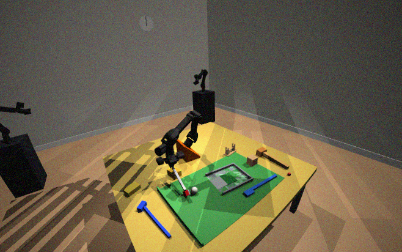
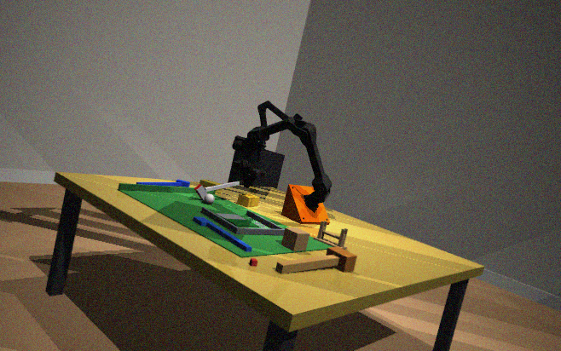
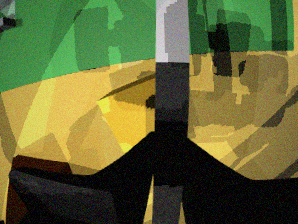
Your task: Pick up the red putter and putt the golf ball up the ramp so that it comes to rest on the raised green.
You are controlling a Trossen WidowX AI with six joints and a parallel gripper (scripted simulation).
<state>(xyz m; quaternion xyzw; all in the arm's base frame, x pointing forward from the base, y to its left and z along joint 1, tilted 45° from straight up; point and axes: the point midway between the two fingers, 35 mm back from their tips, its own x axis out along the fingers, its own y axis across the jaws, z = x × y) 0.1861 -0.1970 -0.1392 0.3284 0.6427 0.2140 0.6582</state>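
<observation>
The red putter is 12 cm ahead of my gripper tip, 1 cm to the right of it and 1 cm below it. Round my gripper tip: green mat (29 cm ahead, 22 cm to the left, 8 cm below); white golf ball (22 cm ahead, 5 cm below, 3 cm to the left); wooden cube (55 cm to the left, 26 cm ahead, 4 cm below).
</observation>
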